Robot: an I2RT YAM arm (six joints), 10 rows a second.
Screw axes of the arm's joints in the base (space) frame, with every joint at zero. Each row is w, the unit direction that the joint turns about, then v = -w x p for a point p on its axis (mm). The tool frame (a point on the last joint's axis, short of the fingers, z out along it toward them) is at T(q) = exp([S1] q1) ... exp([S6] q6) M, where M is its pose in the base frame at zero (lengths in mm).
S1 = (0, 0, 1, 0, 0, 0)
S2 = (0, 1, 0, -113.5, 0, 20)
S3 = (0, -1, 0, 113.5, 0, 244)
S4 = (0, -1, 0, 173.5, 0, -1)
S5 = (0, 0, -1, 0, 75, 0)
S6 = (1, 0, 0, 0, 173.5, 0)
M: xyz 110.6 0 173.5 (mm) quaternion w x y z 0.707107 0 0.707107 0
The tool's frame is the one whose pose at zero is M.
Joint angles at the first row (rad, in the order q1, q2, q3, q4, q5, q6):
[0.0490, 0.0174, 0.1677, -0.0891, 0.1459, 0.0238]
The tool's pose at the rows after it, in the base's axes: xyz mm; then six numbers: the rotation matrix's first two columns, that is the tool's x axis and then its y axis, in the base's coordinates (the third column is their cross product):
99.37 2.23 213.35 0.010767 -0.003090 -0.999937 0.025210 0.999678 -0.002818
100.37 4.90 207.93 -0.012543 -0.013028 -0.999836 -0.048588 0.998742 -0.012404
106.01 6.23 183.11 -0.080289 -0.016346 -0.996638 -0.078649 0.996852 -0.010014
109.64 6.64 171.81 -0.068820 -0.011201 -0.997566 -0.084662 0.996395 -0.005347
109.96 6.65 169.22 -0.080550 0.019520 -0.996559 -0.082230 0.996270 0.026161
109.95 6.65 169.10 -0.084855 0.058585 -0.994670 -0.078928 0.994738 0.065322
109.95 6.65 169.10 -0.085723 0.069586 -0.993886 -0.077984 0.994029 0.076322
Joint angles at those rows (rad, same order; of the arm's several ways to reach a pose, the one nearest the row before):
[0.0490, 0.0154, 0.1596, -0.1334, 0.0742, -0.0036]
[0.0490, 0.0147, 0.1478, -0.1463, 0.0005, -0.0124]
[0.0491, 0.0146, 0.0750, -0.1418, -0.0288, -0.0124]
[0.0491, 0.0148, 0.0231, -0.0779, -0.0352, -0.0078]
[0.0490, 0.0147, 0.0166, -0.0806, -0.0353, 0.0235]
[0.0490, 0.0147, 0.0166, -0.0818, -0.0353, 0.0628]
[0.0490, 0.0147, 0.0166, -0.0818, -0.0353, 0.0738]

